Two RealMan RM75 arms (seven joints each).
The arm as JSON. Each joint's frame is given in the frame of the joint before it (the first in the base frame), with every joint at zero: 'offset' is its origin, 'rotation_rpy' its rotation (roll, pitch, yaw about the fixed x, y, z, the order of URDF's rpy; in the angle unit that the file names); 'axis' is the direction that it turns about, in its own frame. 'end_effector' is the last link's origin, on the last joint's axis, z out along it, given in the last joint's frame.
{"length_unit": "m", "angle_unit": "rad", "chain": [
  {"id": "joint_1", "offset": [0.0, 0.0, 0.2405], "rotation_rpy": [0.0, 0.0, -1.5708], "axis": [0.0, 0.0, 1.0]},
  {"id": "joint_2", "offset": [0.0, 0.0, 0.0], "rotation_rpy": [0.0, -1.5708, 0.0], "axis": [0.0, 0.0, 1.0]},
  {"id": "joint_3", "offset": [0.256, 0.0, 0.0], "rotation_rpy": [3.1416, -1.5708, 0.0], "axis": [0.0, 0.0, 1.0]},
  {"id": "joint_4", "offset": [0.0, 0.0, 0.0], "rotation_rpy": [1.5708, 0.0, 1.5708], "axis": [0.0, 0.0, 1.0]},
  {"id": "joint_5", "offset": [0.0, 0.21, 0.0], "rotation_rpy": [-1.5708, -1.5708, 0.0], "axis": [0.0, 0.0, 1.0]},
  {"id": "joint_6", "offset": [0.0, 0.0, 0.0], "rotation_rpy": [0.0, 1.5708, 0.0], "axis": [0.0, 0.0, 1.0]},
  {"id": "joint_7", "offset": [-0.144, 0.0, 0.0], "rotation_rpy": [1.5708, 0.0, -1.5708], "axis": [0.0, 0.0, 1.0]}
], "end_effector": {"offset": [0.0, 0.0, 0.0], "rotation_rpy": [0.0, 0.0, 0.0]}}
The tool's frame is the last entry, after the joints.
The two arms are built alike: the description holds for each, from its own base.
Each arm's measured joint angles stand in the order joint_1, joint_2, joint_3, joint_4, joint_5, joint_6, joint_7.
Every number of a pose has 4 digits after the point. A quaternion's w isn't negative.
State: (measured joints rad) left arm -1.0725 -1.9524 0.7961 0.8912 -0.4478 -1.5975 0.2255; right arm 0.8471 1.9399 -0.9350 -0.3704 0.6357 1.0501 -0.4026
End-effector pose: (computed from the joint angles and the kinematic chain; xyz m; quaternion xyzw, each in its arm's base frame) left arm -0.1299 0.4478 0.0691 -0.7878 -0.5838 0.0330 0.1935; right arm 0.2916 0.4066 -0.0108 -0.7076 0.6724 -0.0295 0.2152
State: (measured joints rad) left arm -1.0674 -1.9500 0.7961 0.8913 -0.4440 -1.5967 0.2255; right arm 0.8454 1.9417 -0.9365 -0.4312 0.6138 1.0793 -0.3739
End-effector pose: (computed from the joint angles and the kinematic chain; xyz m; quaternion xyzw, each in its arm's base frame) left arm -0.1329 0.4476 0.0705 -0.7857 -0.5857 0.0344 0.1961; right arm 0.2846 0.4129 -0.0023 -0.7111 0.6660 -0.0286 0.2235
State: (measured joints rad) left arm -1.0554 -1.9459 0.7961 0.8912 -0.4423 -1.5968 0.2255; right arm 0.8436 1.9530 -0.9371 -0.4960 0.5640 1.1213 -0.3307
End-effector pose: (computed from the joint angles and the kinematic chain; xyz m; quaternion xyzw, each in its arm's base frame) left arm -0.1388 0.4466 0.0724 -0.7816 -0.5903 0.0360 0.1984; right arm 0.2783 0.4148 0.0026 -0.7120 0.6625 -0.0400 0.2291
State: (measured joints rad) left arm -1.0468 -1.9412 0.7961 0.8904 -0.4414 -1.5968 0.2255; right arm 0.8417 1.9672 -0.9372 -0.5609 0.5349 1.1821 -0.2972
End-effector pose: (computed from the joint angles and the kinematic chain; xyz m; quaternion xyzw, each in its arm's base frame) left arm -0.1433 0.4460 0.0744 -0.7784 -0.5938 0.0371 0.2005; right arm 0.2688 0.4141 0.0050 -0.7145 0.6615 -0.0482 0.2227
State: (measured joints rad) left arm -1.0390 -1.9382 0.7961 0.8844 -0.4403 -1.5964 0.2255; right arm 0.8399 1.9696 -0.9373 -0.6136 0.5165 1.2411 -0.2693
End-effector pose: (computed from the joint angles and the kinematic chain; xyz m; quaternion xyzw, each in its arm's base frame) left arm -0.1481 0.4449 0.0748 -0.7749 -0.5982 0.0394 0.2003; right arm 0.2621 0.4134 0.0109 -0.7145 0.6626 -0.0555 0.2178
